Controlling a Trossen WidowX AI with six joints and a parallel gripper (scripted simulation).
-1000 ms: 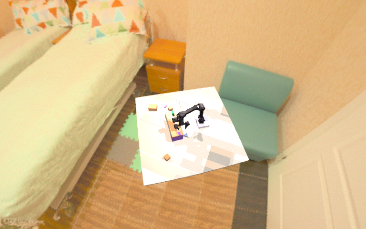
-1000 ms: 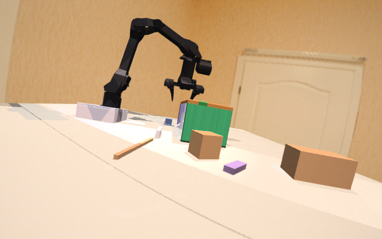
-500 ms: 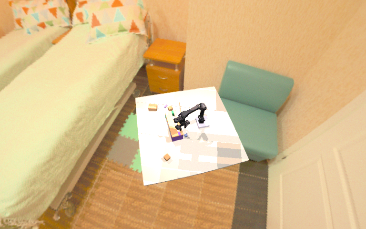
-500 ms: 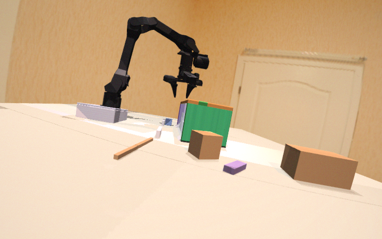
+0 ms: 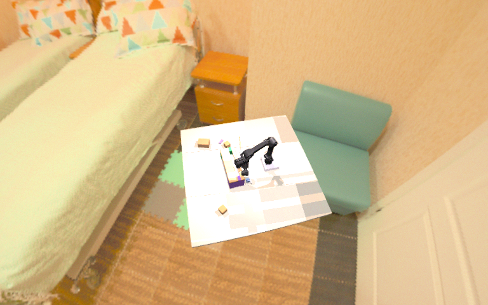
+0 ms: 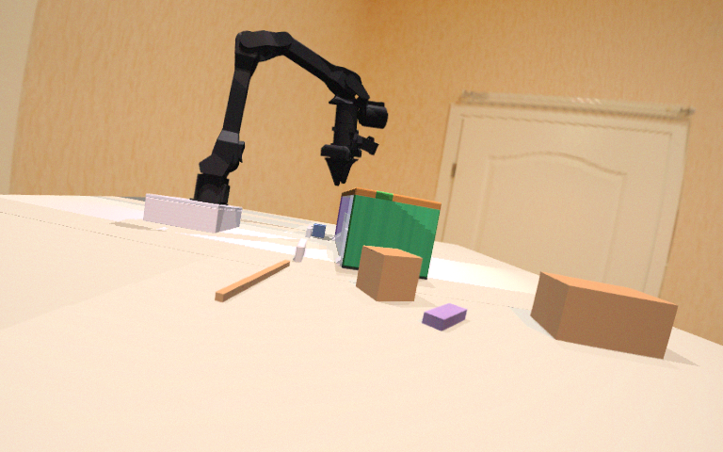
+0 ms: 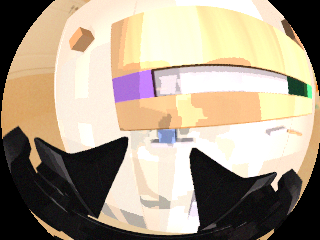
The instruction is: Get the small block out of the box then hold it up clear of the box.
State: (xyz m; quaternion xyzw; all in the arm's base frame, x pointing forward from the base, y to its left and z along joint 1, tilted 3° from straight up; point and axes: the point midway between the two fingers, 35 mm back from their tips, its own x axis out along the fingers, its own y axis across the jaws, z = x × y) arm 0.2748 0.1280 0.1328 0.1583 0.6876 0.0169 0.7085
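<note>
Right now the blue block is 130 mm below my gripper tip, 40 mm behind it and 10 mm to the left of it. Also, from my gripper tip: brown cube 440 mm to the right, 120 mm below, 100 mm ahead; then long box 140 mm to the right, 80 mm below, 60 mm ahead; then thin wooden stick 460 mm to the right, 140 mm below, 50 mm behind.
</note>
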